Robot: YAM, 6 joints.
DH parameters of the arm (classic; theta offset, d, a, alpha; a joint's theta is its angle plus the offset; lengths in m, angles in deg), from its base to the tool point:
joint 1: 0 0.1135 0.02 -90
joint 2: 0 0 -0.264 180
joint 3: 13.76 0 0.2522 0
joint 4: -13.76 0 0.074 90
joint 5: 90 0 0 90
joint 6: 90 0.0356 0 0
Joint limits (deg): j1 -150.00..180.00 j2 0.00..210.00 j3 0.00..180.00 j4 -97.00..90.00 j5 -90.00..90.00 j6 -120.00..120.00
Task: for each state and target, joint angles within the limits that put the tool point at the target. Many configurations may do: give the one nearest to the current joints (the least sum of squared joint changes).
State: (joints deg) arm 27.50 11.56 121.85 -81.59 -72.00 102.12
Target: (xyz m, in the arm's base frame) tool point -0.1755 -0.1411 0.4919
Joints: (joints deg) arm 47.36 25.38 121.43 -77.07 -70.30 102.12
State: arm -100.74 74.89 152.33 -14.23 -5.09 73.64
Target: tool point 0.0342 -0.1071 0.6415
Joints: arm -76.53 69.61 126.33 -33.48 -13.50 73.64
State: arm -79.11 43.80 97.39 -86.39 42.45 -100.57
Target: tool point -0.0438 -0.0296 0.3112
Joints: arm -113.35 37.09 54.81 -95.58 53.13 -100.57
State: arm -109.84 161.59 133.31 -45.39 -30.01 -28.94
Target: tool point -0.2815 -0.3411 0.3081
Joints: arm -131.81 121.37 122.73 -68.36 -29.59 -28.94
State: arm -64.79 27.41 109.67 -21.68 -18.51 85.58
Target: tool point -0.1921 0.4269 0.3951
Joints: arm -64.38 2.84 127.73 -15.94 -18.58 85.58
